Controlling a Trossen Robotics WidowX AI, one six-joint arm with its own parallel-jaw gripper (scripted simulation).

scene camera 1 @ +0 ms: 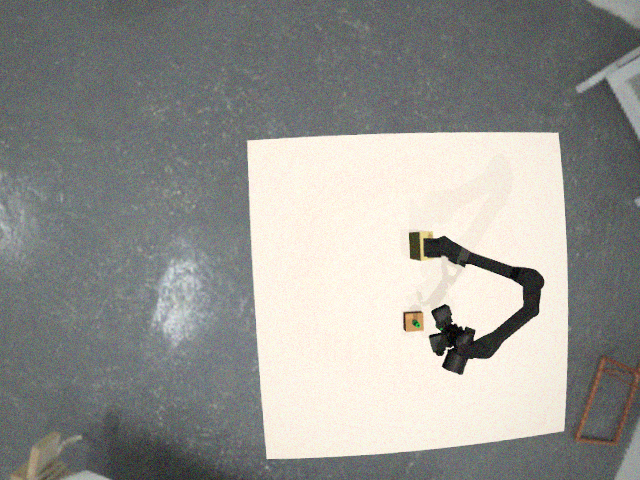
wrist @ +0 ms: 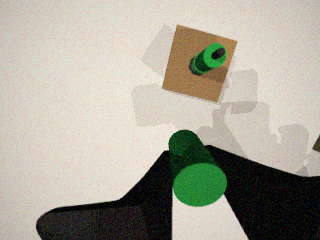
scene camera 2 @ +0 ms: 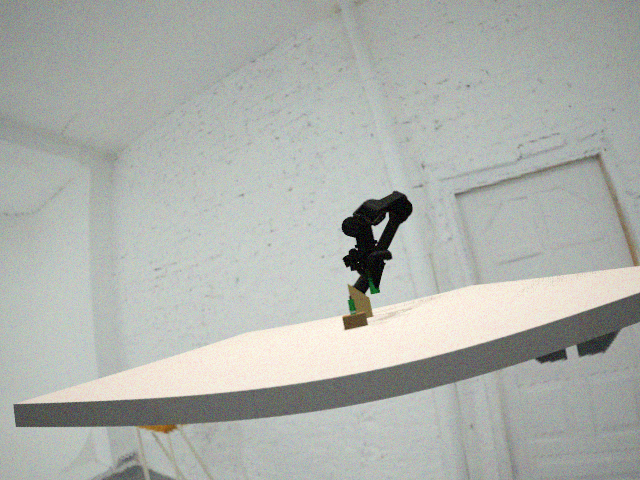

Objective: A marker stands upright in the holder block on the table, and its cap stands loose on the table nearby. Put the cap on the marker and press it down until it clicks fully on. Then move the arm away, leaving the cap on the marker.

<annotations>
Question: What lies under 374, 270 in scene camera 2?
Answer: My gripper.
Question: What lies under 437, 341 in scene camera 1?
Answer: My gripper.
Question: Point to a green marker cap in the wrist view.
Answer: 197, 180
</annotations>
